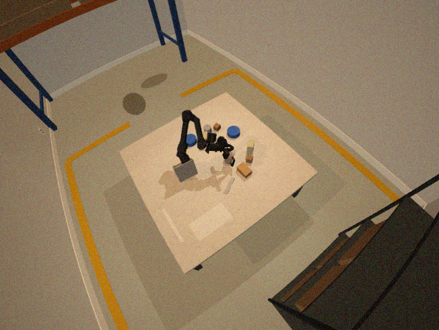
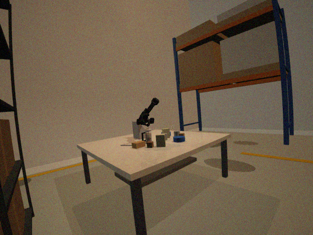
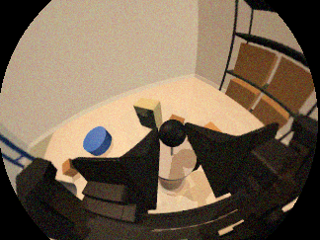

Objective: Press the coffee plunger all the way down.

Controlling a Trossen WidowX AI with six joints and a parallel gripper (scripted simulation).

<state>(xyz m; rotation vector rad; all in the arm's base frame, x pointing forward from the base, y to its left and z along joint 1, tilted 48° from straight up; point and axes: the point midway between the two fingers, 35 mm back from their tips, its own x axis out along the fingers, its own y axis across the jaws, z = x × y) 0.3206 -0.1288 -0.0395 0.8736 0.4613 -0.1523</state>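
Now: the coffee press 100 mm below my gripper tip, 30 mm behind it and 10 mm to the right of it. Also, from my gripper tip: grey bar (190 mm below, 170 mm to the right, 160 mm behind); then orange box (170 mm below, 140 mm to the right, 10 mm ahead).
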